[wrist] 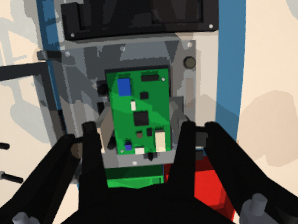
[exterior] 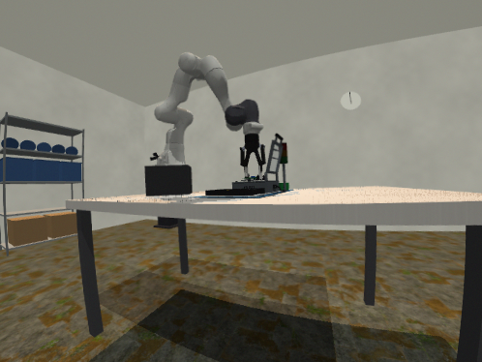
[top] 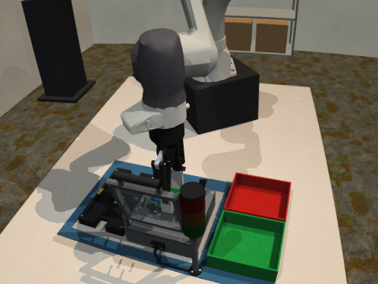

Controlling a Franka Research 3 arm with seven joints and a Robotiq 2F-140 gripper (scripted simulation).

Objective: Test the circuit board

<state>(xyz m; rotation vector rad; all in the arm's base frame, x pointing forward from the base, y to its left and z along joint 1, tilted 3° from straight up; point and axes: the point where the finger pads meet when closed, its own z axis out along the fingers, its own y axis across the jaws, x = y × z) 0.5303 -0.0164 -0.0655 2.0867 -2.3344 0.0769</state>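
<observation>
Right now my hand is 20 mm above the green circuit board. The rest, counted from my hand: green bin: 70 mm ahead, 190 mm to the left, 90 mm below; tester plate: 10 mm ahead, 10 mm to the left, 30 mm below; clear lid: 120 mm ahead, 10 mm to the right, 80 mm above.
</observation>
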